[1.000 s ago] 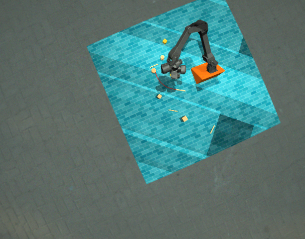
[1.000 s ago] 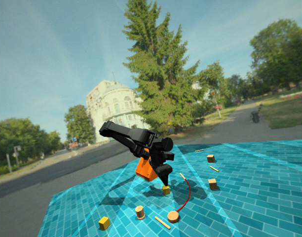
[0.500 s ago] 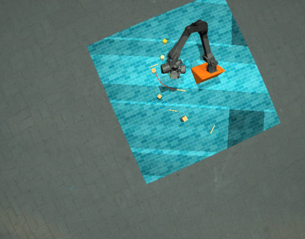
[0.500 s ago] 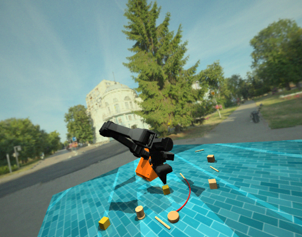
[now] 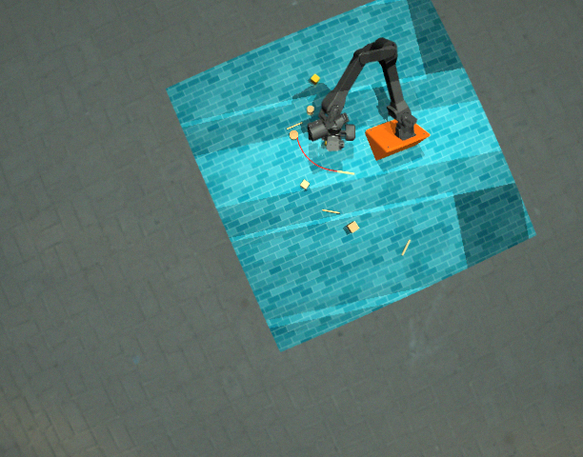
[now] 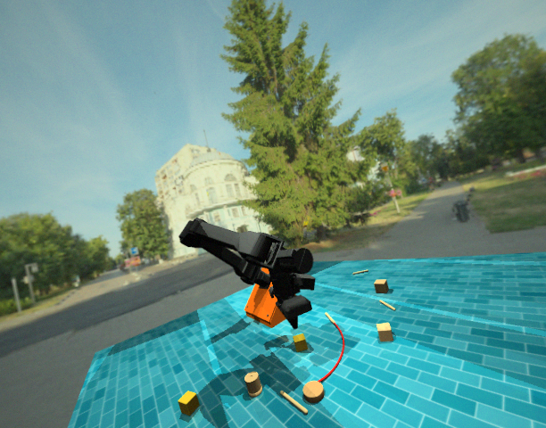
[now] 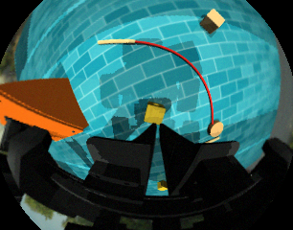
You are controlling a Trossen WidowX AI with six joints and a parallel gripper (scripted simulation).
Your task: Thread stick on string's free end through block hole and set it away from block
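My gripper tip is now 50 mm above the yellow cube. Round my gripper tip: wooden cylinder: 160 mm to the right, 40 mm below, 20 mm ahead; then stick: 130 mm to the right, 90 mm ahead, 60 mm below; then round wooden button: 130 mm ahead, 90 mm to the right, 50 mm below.
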